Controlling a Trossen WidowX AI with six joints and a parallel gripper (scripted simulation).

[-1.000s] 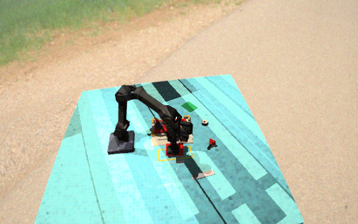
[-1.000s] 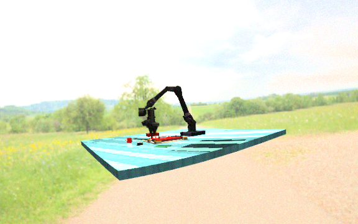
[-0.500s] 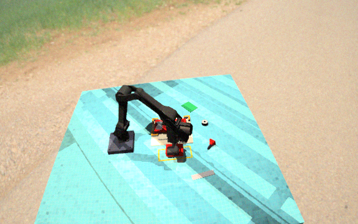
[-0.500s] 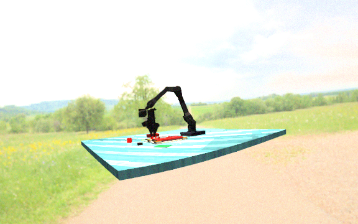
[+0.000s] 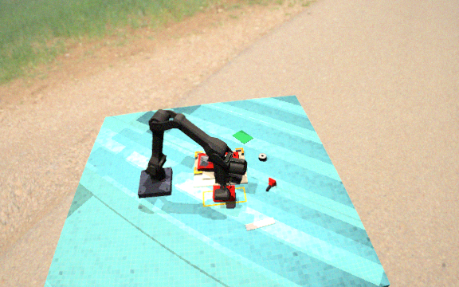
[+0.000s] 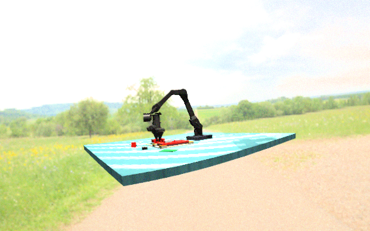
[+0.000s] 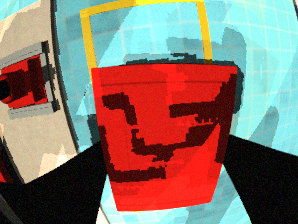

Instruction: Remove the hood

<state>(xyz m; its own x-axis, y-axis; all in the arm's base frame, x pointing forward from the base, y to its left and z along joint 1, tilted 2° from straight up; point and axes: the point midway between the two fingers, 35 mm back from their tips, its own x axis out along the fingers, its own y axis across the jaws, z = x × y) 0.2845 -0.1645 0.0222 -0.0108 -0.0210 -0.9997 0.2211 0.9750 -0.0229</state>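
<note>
Now: gripper tip 10 mm below the hood. Also, from my gripper tip: black ring 230 mm ahead, 190 mm to the left, 10 mm below; green patch 380 mm to the left, 180 mm ahead, 20 mm below; grey flat bar 180 mm to the right, 110 mm ahead, 20 mm below.
</note>
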